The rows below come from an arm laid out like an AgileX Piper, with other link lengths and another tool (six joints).
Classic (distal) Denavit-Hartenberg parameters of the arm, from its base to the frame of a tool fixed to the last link. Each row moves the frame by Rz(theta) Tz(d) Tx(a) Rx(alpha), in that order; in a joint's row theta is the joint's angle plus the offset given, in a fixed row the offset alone. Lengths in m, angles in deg.
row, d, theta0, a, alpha
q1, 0.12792, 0, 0, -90
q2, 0, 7.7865, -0.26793, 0
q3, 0, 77.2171, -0.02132, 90
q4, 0.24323, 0, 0, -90
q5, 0, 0, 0, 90
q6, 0.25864, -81.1, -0.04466, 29
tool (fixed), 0.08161, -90, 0, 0
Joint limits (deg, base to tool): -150..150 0..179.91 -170..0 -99.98..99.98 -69.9..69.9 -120..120
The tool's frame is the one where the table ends.
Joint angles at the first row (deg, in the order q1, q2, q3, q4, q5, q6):
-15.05 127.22 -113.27 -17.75 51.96 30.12
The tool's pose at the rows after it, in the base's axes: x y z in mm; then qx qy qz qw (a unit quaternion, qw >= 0):
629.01, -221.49, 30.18, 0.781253, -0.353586, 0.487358, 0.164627
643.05, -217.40, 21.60, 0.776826, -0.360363, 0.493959, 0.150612
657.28, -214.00, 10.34, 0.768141, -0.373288, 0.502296, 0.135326
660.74, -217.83, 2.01, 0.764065, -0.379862, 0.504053, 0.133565
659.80, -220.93, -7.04, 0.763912, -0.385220, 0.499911, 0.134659
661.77, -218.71, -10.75, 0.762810, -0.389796, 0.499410, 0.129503
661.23, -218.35, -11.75, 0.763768, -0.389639, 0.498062, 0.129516
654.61, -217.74, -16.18, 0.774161, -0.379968, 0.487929, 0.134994
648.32, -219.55, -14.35, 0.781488, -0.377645, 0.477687, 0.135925
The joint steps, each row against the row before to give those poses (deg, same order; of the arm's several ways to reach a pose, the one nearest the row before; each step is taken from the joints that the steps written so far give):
0.00 4.93 -4.38 1.75 -1.36 0.00
0.00 2.58 -2.07 1.55 -1.72 0.07
0.00 2.54 -0.99 1.36 -3.03 1.15
-0.31 1.30 -0.19 0.05 -1.47 0.76
-0.26 0.99 -0.18 0.00 -0.32 0.51
0.00 0.48 -0.05 0.70 -0.53 0.13
0.00 0.06 -0.06 0.08 0.17 -0.11
-0.07 0.00 -0.39 0.01 1.88 -1.56
-0.54 -0.12 -1.49 1.09 2.82 -1.95

